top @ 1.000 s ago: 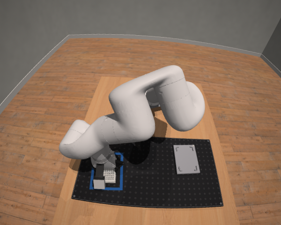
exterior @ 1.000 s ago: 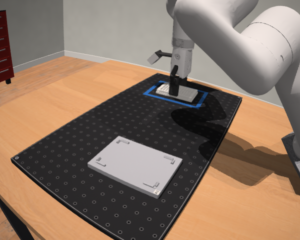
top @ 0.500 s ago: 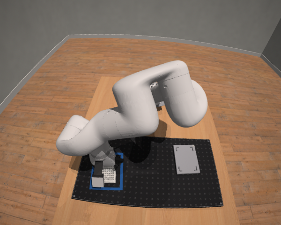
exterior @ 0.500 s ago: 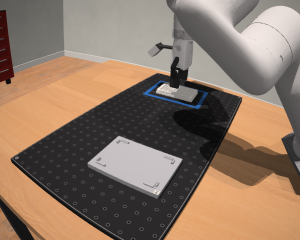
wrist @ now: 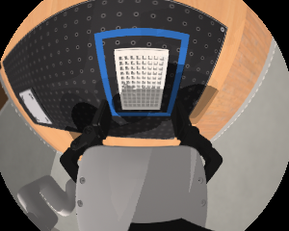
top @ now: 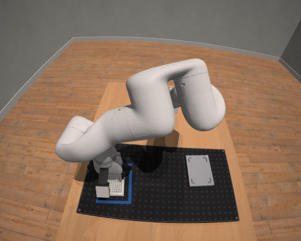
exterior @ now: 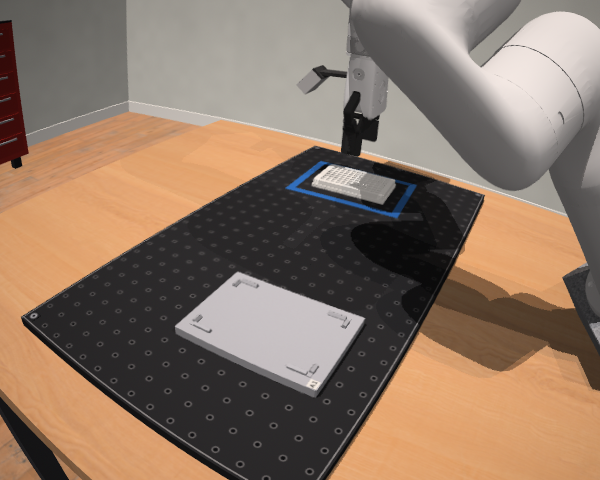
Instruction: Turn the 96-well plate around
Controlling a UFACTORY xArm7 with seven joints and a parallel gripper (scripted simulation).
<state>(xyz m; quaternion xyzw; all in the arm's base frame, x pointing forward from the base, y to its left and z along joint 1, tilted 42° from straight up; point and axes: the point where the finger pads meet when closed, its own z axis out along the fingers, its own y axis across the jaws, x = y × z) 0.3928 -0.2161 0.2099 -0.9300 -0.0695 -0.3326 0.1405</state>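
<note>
Right now my hand is 8 cm above the white 96-well plate. Also, from my hand: grey plate nest N1 (16 cm behind, 37 cm to the left, 8 cm below); A1 label (24 cm behind, 40 cm to the left, 7 cm below).
</note>
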